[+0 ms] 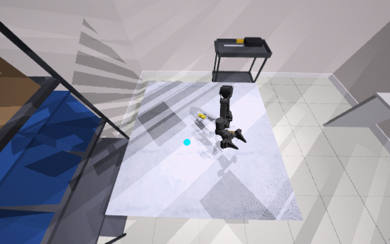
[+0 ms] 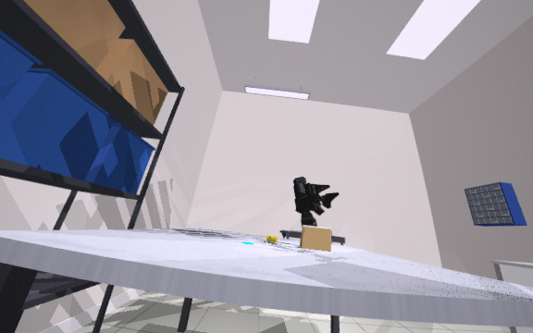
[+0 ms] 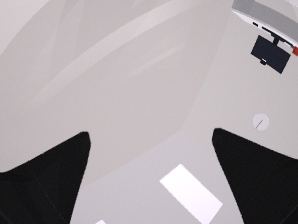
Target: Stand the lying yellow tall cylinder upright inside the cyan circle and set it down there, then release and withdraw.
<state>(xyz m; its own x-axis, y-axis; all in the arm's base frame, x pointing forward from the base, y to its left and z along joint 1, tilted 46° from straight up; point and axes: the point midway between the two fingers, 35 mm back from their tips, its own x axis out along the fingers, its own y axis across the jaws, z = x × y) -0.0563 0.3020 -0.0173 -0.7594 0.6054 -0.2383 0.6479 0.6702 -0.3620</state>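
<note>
Right now the yellow tall cylinder is 35 cm to the right of my gripper tip, 30 cm ahead of it and 26 cm below it. From my gripper tip the other things lie so: cyan circle 38 cm ahead, 28 cm below, 7 cm to the right.
</note>
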